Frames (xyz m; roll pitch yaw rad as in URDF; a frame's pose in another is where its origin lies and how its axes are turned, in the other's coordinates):
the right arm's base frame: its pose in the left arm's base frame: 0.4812 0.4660 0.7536 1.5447 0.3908 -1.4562
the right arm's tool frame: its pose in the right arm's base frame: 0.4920 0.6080 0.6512 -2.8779 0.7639 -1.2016
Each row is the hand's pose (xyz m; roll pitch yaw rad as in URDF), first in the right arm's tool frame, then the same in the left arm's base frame.
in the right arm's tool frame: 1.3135 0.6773 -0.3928 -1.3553 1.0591 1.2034
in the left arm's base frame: 0.5631 0.5702 0.0537 -0.0959 0.6465 2.2419
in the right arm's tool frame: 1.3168 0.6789 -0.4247 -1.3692 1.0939 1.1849
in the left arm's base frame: 0.5417 0.5779 0.0310 -0.0698 0.6649 2.2808
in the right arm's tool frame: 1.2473 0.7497 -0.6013 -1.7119 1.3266 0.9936
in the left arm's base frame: 0.3695 0.6728 -0.0176 -0.0379 0.7525 2.5777
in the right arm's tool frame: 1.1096 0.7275 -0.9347 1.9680 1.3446 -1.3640
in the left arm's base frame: 0.0288 0.6989 -0.1354 0.1248 0.7835 -3.0987
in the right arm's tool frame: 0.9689 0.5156 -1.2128 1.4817 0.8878 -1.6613
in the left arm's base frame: -0.2865 0.5290 -0.2525 0.2979 0.6209 -2.5146
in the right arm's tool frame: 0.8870 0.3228 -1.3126 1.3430 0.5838 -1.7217
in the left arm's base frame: -0.4291 0.3508 -0.2943 0.3472 0.4391 -2.2265
